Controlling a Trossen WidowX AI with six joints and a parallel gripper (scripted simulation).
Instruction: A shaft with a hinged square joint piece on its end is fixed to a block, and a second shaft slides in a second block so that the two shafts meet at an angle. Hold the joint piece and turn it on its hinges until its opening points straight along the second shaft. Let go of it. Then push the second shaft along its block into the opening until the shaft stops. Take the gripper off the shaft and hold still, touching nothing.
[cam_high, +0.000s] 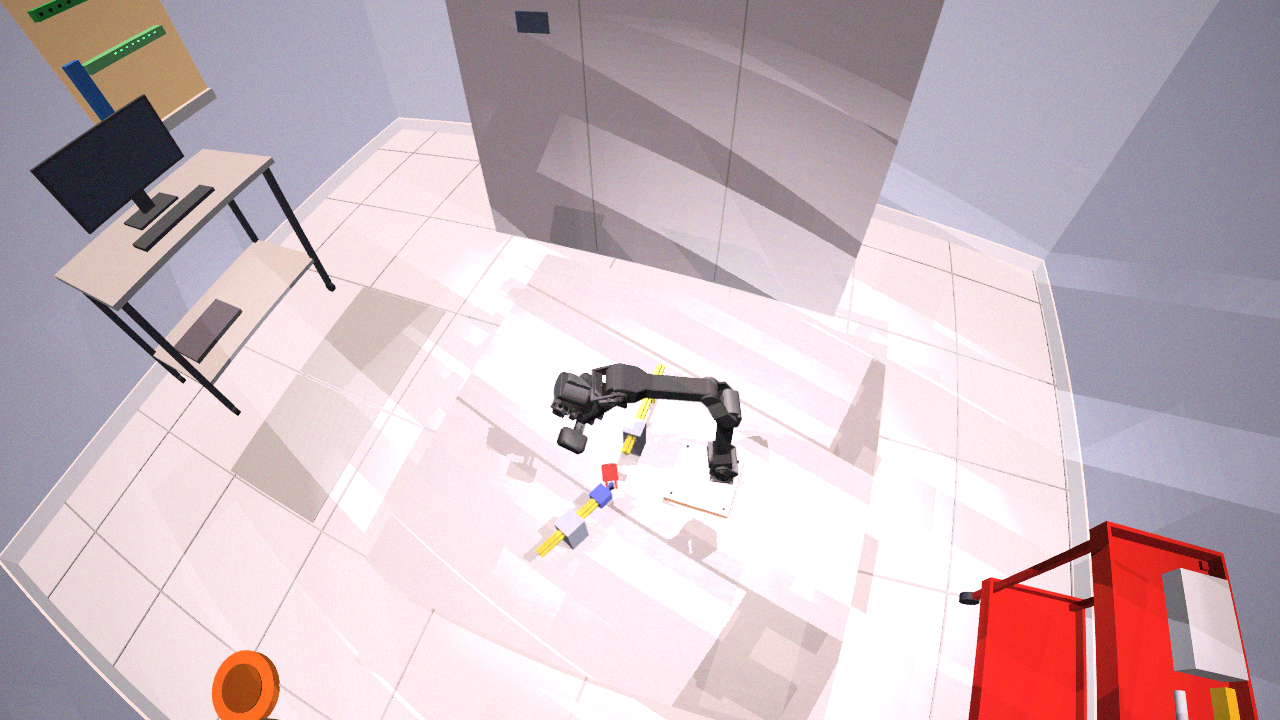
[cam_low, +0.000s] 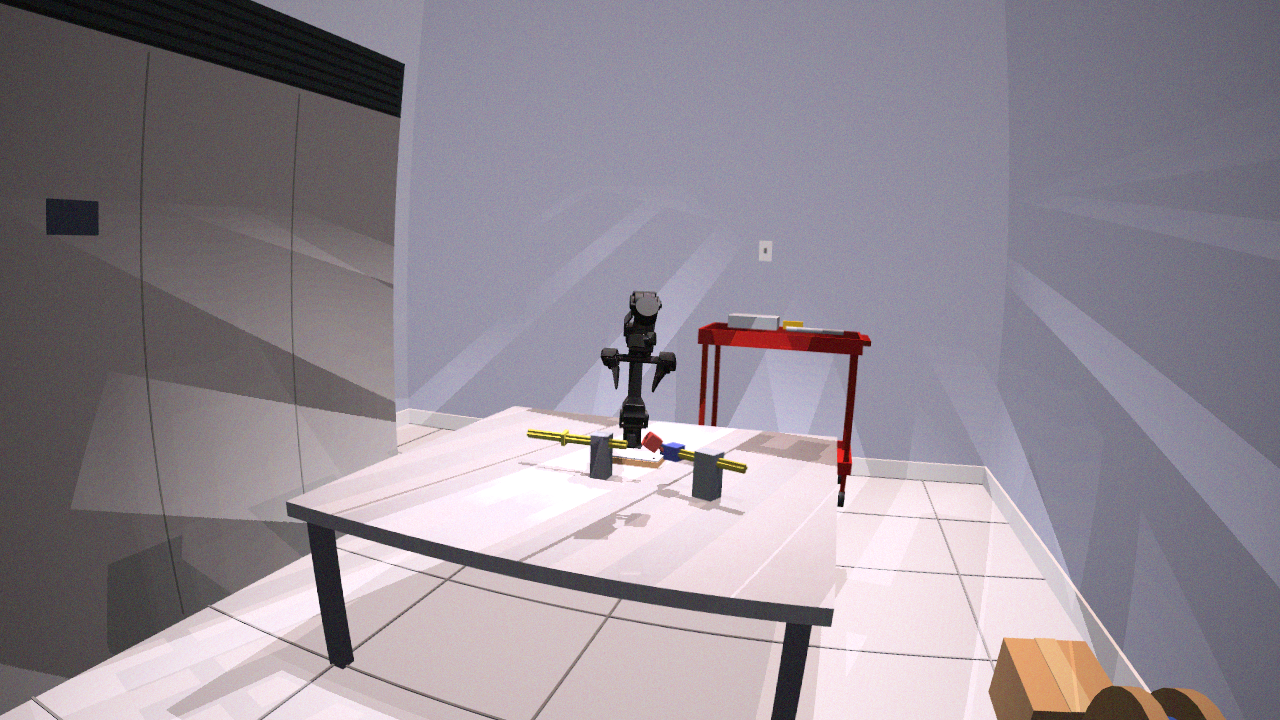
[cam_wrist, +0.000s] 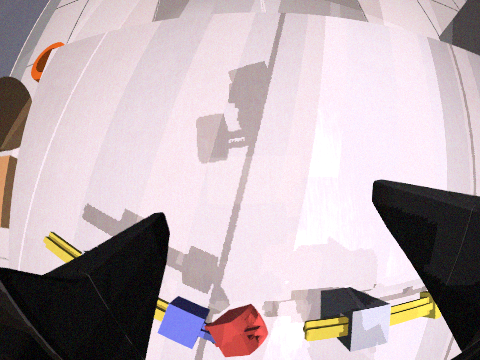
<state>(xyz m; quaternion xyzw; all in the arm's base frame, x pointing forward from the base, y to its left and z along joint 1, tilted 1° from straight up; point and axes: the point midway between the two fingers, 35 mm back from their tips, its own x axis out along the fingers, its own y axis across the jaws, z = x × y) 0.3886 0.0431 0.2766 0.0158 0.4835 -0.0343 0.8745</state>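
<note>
My gripper tip is 110 mm past the red square joint piece, 50 mm to the right of it and 160 mm above it.
</note>
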